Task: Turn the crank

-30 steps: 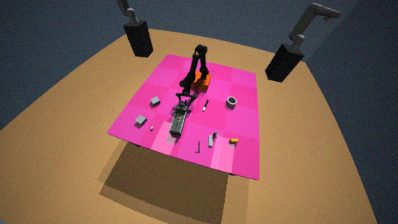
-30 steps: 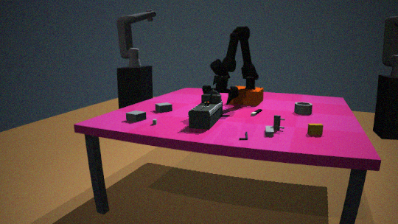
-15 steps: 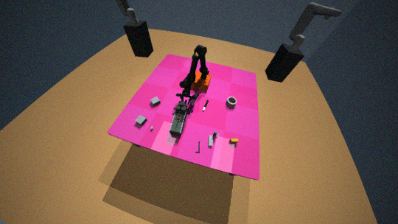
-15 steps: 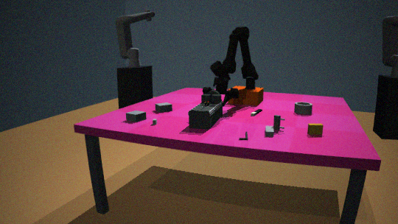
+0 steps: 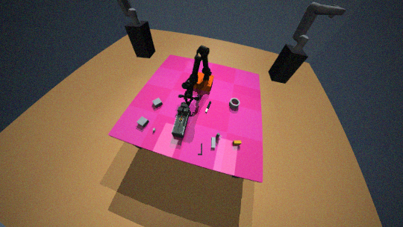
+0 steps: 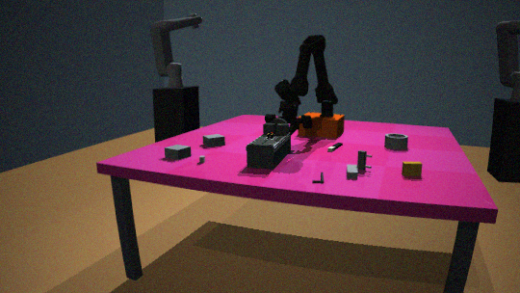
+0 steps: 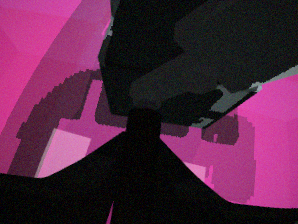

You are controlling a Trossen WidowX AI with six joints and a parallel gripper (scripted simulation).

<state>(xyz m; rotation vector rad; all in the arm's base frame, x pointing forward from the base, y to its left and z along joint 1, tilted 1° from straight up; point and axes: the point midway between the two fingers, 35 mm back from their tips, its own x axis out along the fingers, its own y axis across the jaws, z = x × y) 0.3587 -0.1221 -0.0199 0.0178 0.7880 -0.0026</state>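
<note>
Right now my gripper tip is 140 mm short of the red pointer, 20 mm to the left of it and 40 mm below it. Round my gripper tip: small cube (270 mm ahead, 230 mm to the right, 30 mm below); black-and-white stick (50 mm behind, 190 mm to the left, 40 mm below); dark crank handle (20 mm behind, 20 mm above).
</note>
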